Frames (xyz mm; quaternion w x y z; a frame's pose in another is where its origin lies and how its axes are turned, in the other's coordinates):
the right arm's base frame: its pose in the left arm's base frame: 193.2 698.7 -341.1 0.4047 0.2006 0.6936 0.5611
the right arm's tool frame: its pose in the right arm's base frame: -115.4 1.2 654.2 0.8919 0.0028 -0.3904 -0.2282
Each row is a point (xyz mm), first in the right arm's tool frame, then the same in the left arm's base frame.
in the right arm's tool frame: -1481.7 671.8 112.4
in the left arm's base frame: 311.8 363.1 1090.7
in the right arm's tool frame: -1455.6 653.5 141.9
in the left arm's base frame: 350.9 369.3 1072.7
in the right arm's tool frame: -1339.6 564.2 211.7
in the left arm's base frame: 469.5 393.4 964.8
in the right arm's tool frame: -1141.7 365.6 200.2
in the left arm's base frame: 562.3 407.9 700.4
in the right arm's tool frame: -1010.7 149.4 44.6
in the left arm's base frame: 507.7 365.6 411.7
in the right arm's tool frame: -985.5 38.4 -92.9
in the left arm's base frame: 414.8 314.5 268.1
